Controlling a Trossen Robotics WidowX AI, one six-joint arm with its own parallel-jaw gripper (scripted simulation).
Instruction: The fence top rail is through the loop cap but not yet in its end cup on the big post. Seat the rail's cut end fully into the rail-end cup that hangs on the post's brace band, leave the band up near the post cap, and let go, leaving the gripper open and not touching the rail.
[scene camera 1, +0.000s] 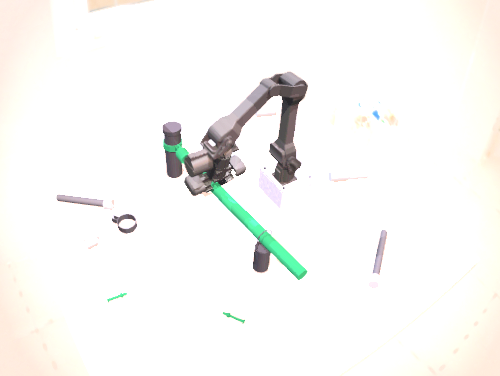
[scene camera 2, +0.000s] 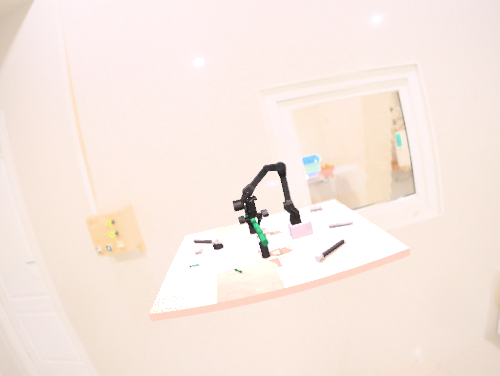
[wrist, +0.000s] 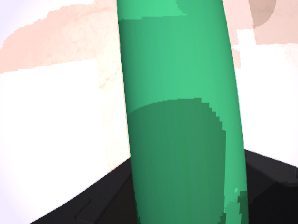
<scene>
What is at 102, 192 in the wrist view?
My gripper.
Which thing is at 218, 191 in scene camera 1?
A green top rail.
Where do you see a green top rail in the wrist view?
184, 120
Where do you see my gripper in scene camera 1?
211, 189
</scene>
